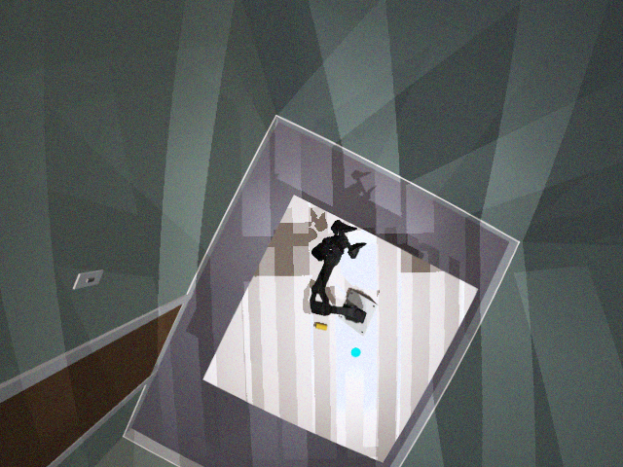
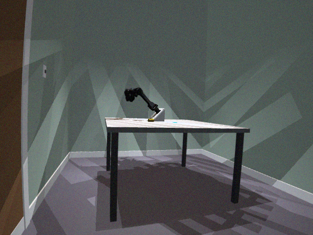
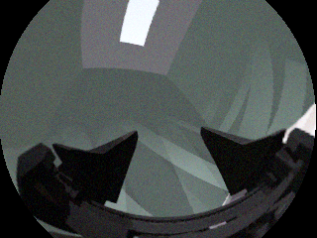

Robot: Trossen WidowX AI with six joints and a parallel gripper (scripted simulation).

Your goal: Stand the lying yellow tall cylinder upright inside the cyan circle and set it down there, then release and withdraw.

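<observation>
Now: gripper tip 570 mm short of the yellow cylinder, 50 mm to the right of it and 400 mm above it. The rest, counted from my gripper tip: cyan circle 650 mm ahead, 310 mm to the left, 420 mm below.
</observation>
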